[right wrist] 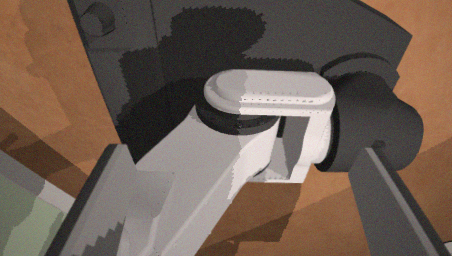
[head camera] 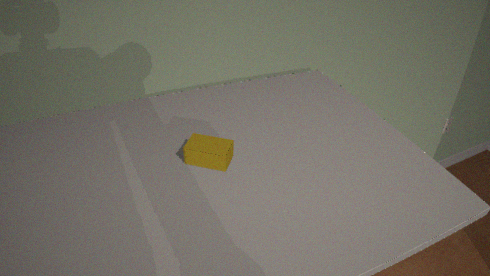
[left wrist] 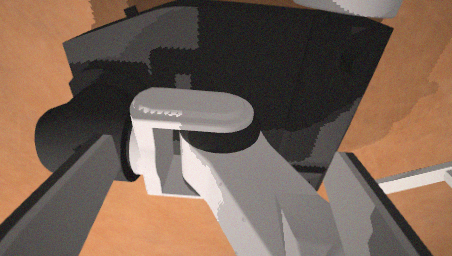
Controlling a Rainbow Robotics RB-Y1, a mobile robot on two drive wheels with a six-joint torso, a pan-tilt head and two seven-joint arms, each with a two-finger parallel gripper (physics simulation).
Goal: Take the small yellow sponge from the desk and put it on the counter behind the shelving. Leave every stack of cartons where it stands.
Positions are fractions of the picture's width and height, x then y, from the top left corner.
Labels:
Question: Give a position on a yellow sponge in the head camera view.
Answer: At 0.42,0.55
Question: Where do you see a desk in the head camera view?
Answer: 0.65,0.64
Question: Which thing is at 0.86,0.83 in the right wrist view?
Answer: My right gripper.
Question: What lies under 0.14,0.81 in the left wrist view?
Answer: My left gripper.

